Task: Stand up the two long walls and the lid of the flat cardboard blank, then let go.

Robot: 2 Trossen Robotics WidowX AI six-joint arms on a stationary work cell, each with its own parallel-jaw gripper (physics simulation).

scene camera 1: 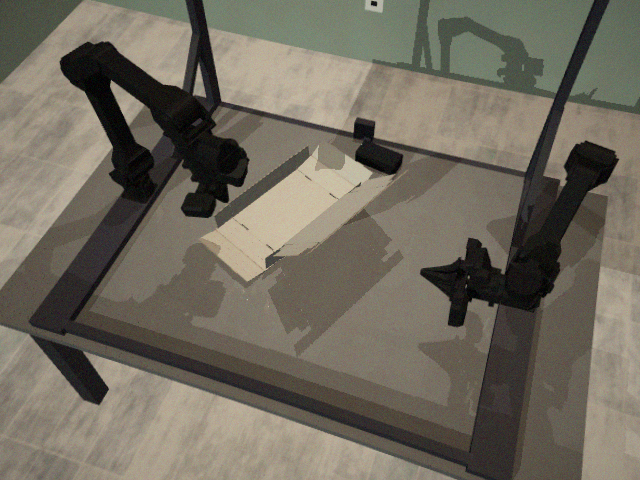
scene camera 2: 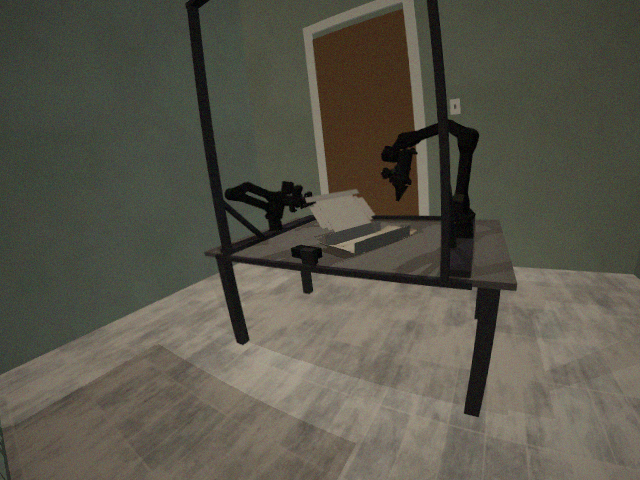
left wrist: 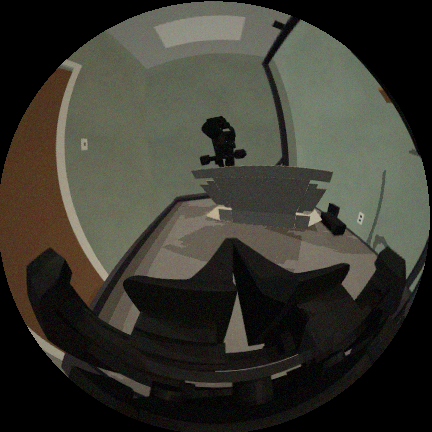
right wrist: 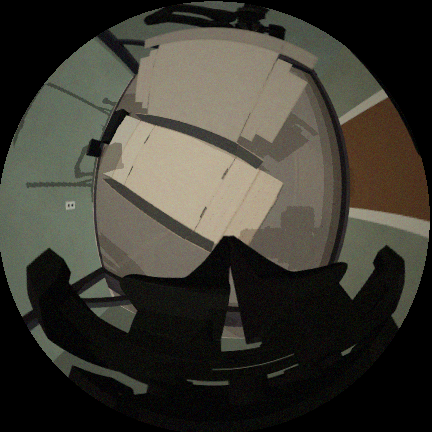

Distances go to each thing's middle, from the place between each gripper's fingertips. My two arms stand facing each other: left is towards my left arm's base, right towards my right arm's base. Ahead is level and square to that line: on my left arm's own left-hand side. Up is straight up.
Now: left hand 39 cm past the black block (scene camera 1: 370, 154), 19 cm to the left of it and 13 cm above it.
The black block lies 35 cm behind my right hand, 25 cm to the left of it and 13 cm below it.
